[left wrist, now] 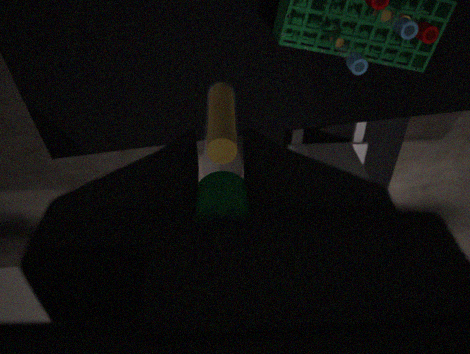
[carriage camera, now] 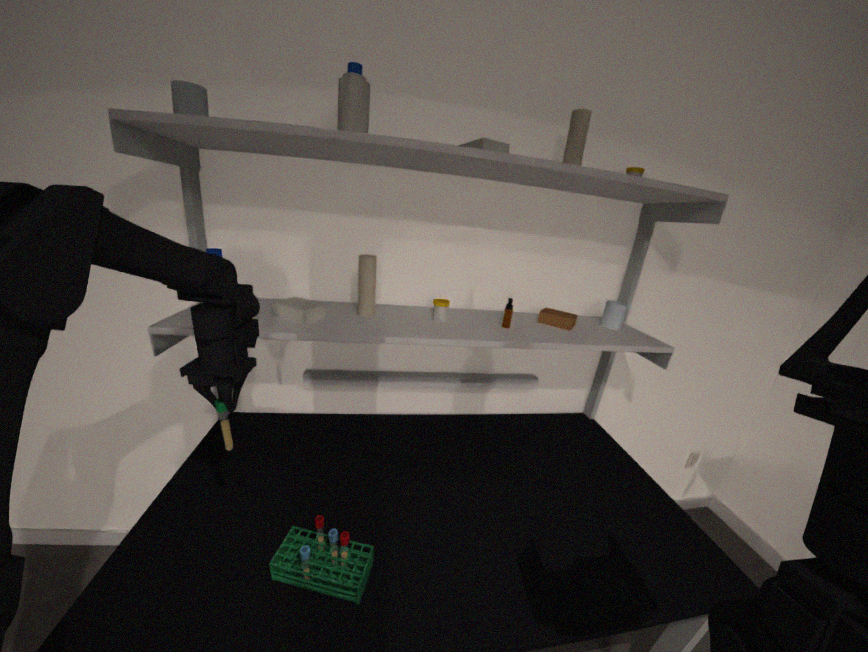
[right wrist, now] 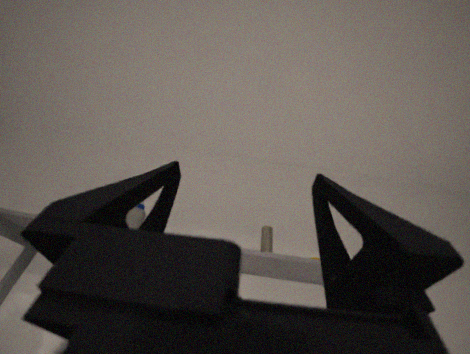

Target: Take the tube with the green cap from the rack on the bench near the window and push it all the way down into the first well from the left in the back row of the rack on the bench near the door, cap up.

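Places are measured from the left arm's base along level axes (x ahead, y left, z up), in centimetres.
Where they show: left gripper, fingertip midpoint: (left wrist: 220, 144) (carriage camera: 227, 411); right gripper, fingertip midpoint: (right wrist: 246, 174).
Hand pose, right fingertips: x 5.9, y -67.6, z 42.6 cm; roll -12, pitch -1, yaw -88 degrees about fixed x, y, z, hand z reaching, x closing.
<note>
After its pixels a point has its place.
The tube with the green cap (carriage camera: 225, 425) @[z 3.5, x 36.7, y -1.8 cm] (left wrist: 221, 120) @[z 2.4, x 38.1, y -1.3 cm] has yellowish contents and hangs cap up, slightly tilted, high above the left back part of the bench. My left gripper (carriage camera: 223, 404) @[z 5.2, x 38.7, y -1.2 cm] (left wrist: 220, 144) @[z 5.2, x 38.7, y -1.2 cm] is shut on it at the green cap. A green rack (carriage camera: 315, 587) (left wrist: 350, 52) stands on the black bench, to the right of and nearer than the held tube in the carriage view. It holds two red-capped and two blue-capped tubes. My right gripper (right wrist: 246, 174) @[z 42.6, x 5.9, y -67.6 cm] is open and empty, raised and facing the wall. Which bench this is cannot be told.
The black bench top (carriage camera: 449, 491) @[z -33.0, x 57.7, y -49.3 cm] lies below a lower shelf (carriage camera: 421, 333) @[z 12.6, x 68.0, y -37.2 cm] and an upper shelf (carriage camera: 421, 155) @[z 56.4, x 70.1, y -33.4 cm]. Both carry bottles, jars and boxes. My left arm passes in front of the lower shelf's left end. A wall stands behind the shelves.
</note>
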